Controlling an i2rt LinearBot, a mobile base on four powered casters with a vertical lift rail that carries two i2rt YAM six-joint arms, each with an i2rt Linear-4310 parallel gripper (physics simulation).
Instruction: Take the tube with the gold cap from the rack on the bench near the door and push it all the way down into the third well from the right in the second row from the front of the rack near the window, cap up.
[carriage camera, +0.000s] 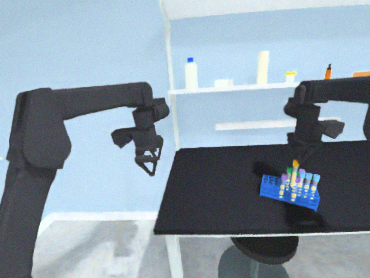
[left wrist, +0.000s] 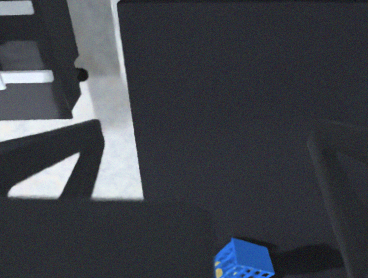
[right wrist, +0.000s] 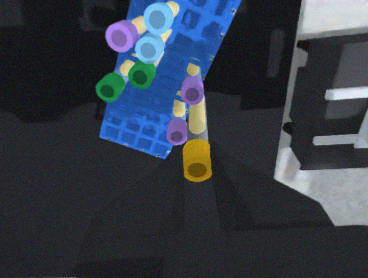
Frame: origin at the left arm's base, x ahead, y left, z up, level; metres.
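Seen in the pictures: left gripper, between the fingertips: (carriage camera: 155, 167) (left wrist: 203, 130); right gripper, between the fingertips: (carriage camera: 298, 162) (right wrist: 196, 152).
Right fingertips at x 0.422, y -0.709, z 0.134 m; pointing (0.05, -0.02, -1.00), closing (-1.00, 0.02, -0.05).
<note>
A point is followed by its place in that frame.
The gold-capped tube (carriage camera: 295, 164) {y -0.694, x 0.415, z 0.131 m} (right wrist: 197, 150) {y -0.710, x 0.421, z 0.134 m} is upright with its cap up, held by my right gripper (carriage camera: 299, 157) {y -0.708, x 0.422, z 0.134 m} (right wrist: 196, 152) {y -0.708, x 0.422, z 0.134 m}, which is shut on it. Its lower part overlaps the rack's tubes in the carriage view; in the right wrist view a purple cap hides its lower end, so I cannot tell whether it is in a well. The blue rack (carriage camera: 270, 190) {y -0.658, x 0.489, z -0.038 m} (left wrist: 252, 252) {y -0.625, x 0.509, z -0.027 m} (right wrist: 145, 107) {y -0.669, x 0.489, z -0.020 m} stands on the black bench (carriage camera: 215, 195) {y -0.413, x 0.478, z -0.049 m} (left wrist: 225, 100) {y -0.291, x 0.425, z -0.049 m} and holds several tubes with purple, green and light blue caps. My left gripper (carriage camera: 154, 162) {y -0.192, x 0.372, z 0.161 m} (left wrist: 203, 130) {y -0.192, x 0.372, z 0.161 m} is open and empty, far left of the rack.
A white shelf (carriage camera: 200, 91) {y -0.371, x 0.758, z 0.394 m} behind the bench carries a bottle with a blue cap (carriage camera: 191, 75) {y -0.325, x 0.888, z 0.485 m}, a cream cylinder (carriage camera: 262, 67) {y -0.736, x 0.887, z 0.502 m} and small items. A dark round stool (carriage camera: 267, 249) {y -0.652, x 0.427, z -0.328 m} stands at the bench's front edge. Neighbouring capped tubes stand close beside the held tube.
</note>
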